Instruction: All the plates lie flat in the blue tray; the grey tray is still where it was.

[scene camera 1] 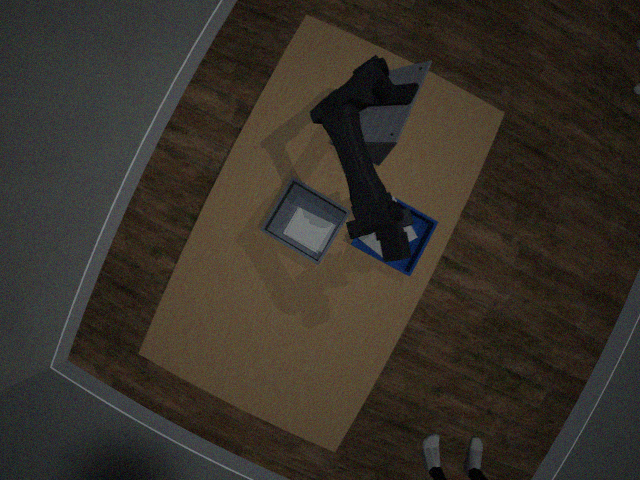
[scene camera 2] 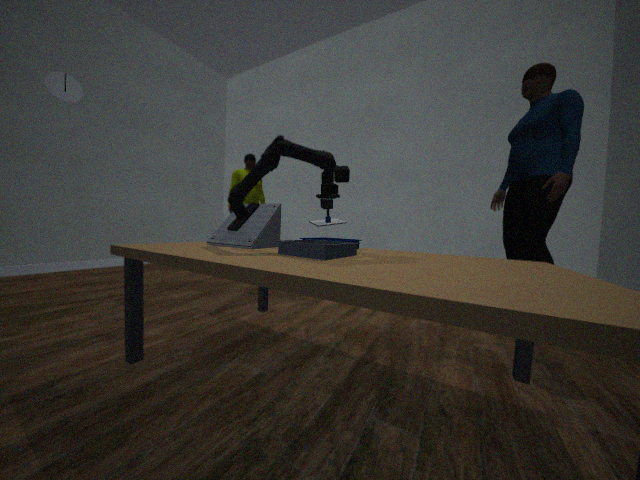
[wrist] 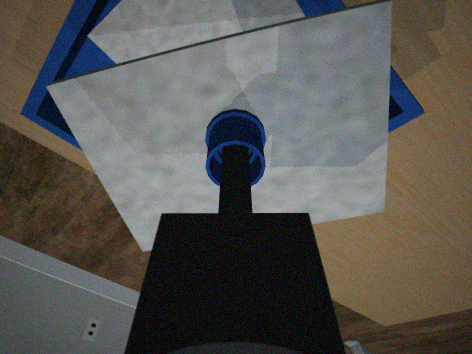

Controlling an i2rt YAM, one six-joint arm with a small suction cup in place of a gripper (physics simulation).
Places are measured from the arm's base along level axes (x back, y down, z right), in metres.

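Pixels of known places: hand at its tool point: (scene camera 2: pixel 328 224) (wrist: pixel 235 127); arm's base at its link origin: (scene camera 1: pixel 388 96) (scene camera 2: pixel 244 217).
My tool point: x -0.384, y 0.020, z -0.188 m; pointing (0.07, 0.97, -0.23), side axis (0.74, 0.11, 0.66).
Observation:
Ahead of a thing's pixels: the offset from my tool point to its middle. Level surfaces: height alone.
My suction cup (scene camera 2: pixel 327 219) (wrist: pixel 235 145) is shut on a white plate {dy -0.010, dx +0.008, dz -0.006 m} (scene camera 2: pixel 338 222) (wrist: pixel 170 110), which hangs roughly level above the blue tray {dy +0.100, dx +0.007, dz -0.059 m} (scene camera 1: pixel 424 246) (scene camera 2: pixel 330 239) (wrist: pixel 51 70). A gap shows between the held plate and the tray in scene camera 2. At least one other white plate {dy +0.119, dx -0.025, dz -0.034 m} (wrist: pixel 165 32) lies in the blue tray, partly hidden by the held plate. The arm hides much of that tray in scene camera 1. The grey tray {dy +0.100, dx -0.102, dz +0.250 m} (scene camera 1: pixel 289 245) (scene camera 2: pixel 310 250) stands beside it, with a white plate {dy +0.113, dx -0.121, dz +0.220 m} (scene camera 1: pixel 310 229) lying inside.
The arm stands on a sloped grey mount (scene camera 1: pixel 385 124) (scene camera 2: pixel 267 227) on the wooden table {dy +0.125 m} (scene camera 1: pixel 248 330) (scene camera 2: pixel 465 281). The blue tray is near one long table edge. A person in a blue top (scene camera 2: pixel 545 134) and one in yellow (scene camera 2: pixel 254 191) stand beyond the table.

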